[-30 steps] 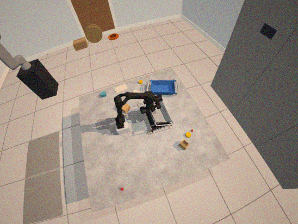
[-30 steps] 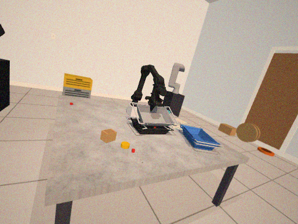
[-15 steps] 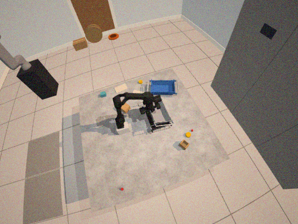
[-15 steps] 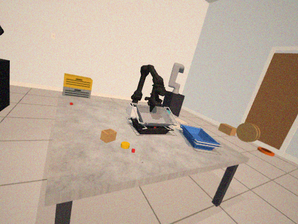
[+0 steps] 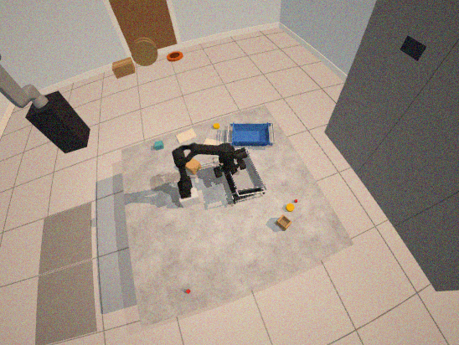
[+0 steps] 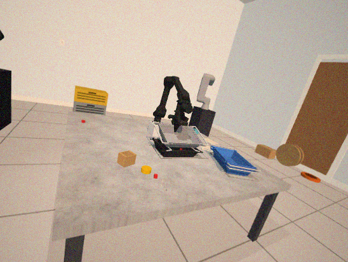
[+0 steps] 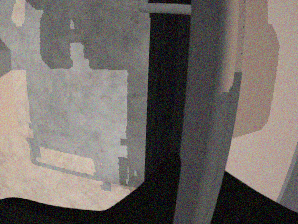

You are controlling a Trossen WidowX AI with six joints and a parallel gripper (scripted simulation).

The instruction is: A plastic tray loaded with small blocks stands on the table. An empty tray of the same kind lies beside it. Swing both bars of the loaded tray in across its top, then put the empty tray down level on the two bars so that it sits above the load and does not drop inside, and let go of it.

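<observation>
The grey tray is 80 mm ahead of my gripper tip and 10 mm to the left of it. From my gripper tip the other things lie so: tan box (230 mm ahead, 350 mm to the right, 110 mm below); then red block (360 mm ahead, 240 mm to the right, 120 mm below); then tan block (240 mm behind, 230 mm to the left, 100 mm below).
</observation>
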